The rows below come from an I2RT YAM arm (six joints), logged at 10 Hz.
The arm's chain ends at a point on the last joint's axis. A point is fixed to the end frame.
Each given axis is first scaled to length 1.
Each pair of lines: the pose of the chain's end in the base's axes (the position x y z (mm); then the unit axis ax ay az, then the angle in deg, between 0 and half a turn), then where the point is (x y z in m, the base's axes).
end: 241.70 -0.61 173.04 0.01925 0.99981 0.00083 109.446
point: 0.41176 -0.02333 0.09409
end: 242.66 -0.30 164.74 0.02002 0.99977 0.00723 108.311
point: 0.41437 -0.02149 0.08902
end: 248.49 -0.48 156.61 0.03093 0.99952 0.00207 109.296
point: 0.41844 -0.02465 0.07786
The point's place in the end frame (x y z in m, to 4 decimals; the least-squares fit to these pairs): 0.0173 -0.0200 0.1870
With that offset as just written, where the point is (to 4 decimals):
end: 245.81 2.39 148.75 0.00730 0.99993 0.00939 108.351
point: 0.4178 -0.0163 0.0731
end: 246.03 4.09 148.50 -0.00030 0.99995 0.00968 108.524
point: 0.4180 -0.0133 0.0725
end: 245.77 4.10 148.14 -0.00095 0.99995 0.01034 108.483
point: 0.4178 -0.0130 0.0722
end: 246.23 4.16 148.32 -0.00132 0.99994 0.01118 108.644
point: 0.4181 -0.0127 0.0719
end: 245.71 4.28 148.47 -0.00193 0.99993 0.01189 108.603
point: 0.4177 -0.0123 0.0722
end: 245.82 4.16 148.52 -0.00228 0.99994 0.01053 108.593
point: 0.4178 -0.0127 0.0723
